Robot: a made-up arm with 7 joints.
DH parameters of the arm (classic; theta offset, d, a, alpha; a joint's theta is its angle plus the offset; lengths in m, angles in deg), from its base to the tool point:
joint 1: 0 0.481 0 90
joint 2: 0 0.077 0 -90
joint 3: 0 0.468 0.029 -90
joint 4: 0 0.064 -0.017 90
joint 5: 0 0.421 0 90
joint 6: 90 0.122 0.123 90
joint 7: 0 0.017 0 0
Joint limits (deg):
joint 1: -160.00..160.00
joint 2: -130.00..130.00
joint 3: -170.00..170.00
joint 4: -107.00..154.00
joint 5: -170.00..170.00
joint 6: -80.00..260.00
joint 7: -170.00..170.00
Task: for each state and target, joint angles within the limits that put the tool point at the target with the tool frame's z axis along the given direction. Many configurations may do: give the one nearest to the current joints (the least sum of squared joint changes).
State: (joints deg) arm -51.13 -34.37 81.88 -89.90 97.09 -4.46 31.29
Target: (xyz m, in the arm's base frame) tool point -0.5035 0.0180 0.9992 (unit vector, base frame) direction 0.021 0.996 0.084
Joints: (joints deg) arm -65.88 -18.06 52.69 -105.56 98.27 14.01 31.29
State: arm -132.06 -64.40 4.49 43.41 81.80 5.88 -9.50
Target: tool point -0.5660 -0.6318 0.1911 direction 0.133 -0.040 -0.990
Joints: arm -104.86 -80.76 -30.31 60.11 49.72 36.47 -9.50
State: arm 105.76 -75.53 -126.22 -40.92 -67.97 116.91 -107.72
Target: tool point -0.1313 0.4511 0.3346 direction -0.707 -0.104 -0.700
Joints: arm 74.53 -89.71 -108.17 -73.75 -41.75 133.67 -107.72
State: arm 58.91 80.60 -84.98 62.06 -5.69 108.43 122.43
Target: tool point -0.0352 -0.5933 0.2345 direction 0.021 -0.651 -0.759
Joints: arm 45.46 93.07 -111.52 91.16 45.35 135.75 122.43
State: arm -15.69 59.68 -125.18 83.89 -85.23 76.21 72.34
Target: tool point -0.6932 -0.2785 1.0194 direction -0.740 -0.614 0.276
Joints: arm -4.26 46.51 -135.72 50.76 -67.78 107.91 72.34
